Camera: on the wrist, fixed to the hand. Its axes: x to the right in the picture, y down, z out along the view.
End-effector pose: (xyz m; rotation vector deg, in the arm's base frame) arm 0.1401 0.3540 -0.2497 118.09 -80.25 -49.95
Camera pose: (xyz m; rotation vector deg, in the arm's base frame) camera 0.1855 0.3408 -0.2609 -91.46 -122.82 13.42
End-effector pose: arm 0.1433 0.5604 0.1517 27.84 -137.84 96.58
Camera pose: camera 0.1278 0.5698 0.1968 86.65 23.06 -3.12
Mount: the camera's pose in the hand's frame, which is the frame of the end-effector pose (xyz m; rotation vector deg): 0.0271 -0.0314 -0.0254 4.13 35.31 -175.39
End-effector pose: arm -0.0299 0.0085 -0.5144 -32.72 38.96 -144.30
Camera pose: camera -0.0745 0.0273 -0.5100 6.81 20.65 33.18
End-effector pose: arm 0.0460 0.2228 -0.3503 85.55 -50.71 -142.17
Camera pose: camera 0.0596 0.2276 -0.3967 -56.64 -59.00 -5.11
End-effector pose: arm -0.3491 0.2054 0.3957 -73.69 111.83 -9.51
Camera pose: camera -0.3482 0.1605 0.4143 117.69 66.21 79.90
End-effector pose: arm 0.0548 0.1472 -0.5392 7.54 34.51 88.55
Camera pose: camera 0.0693 0.1642 -0.5824 -50.18 27.41 -85.25
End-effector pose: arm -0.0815 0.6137 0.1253 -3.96 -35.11 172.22
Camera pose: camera -0.1050 0.6546 0.1135 0.35 0.68 -3.07
